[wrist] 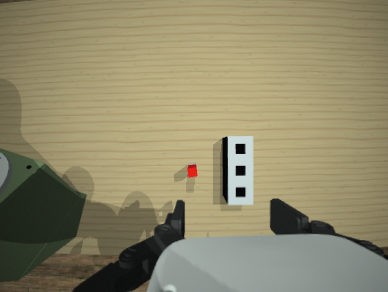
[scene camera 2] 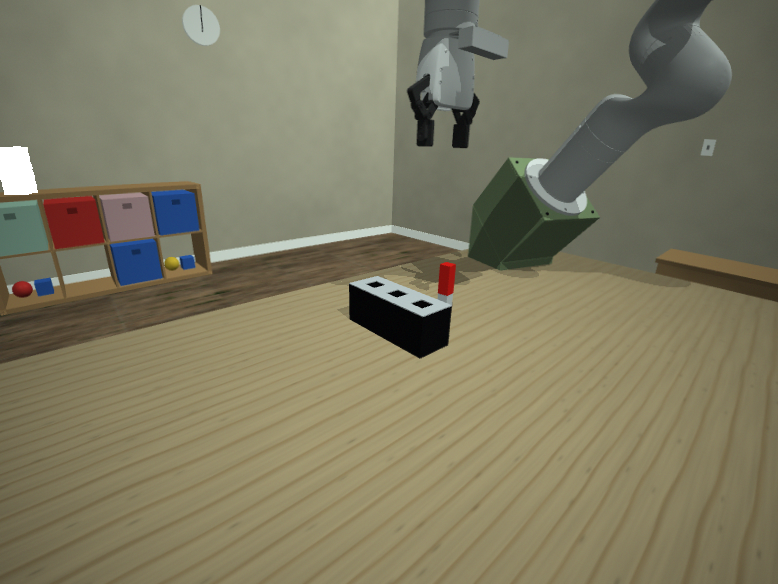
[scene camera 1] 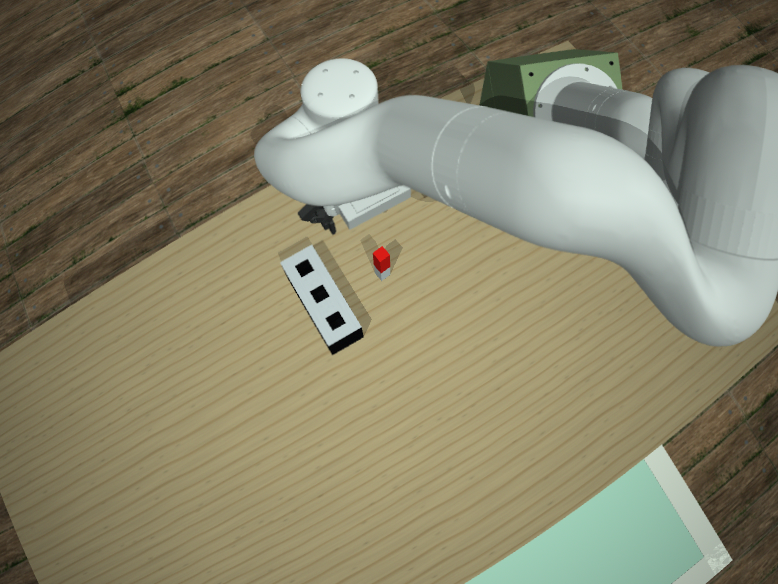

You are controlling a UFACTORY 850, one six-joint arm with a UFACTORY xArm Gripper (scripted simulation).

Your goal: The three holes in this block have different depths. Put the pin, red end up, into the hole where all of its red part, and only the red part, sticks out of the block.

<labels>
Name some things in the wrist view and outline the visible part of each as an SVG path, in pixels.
The gripper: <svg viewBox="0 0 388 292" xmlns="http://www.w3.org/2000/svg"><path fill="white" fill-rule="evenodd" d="M388 255L384 254L384 251L372 242L337 234L328 223L317 220L309 222L308 216L278 198L270 201L270 228L275 235L185 239L185 201L177 200L174 212L168 213L164 224L154 228L153 236L123 250L119 255L118 261L108 264L76 286L72 292L130 292L148 280L150 282L147 292L388 292Z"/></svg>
A block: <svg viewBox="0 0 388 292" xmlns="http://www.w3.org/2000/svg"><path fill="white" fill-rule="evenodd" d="M222 138L223 197L228 205L253 205L253 136Z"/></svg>
</labels>
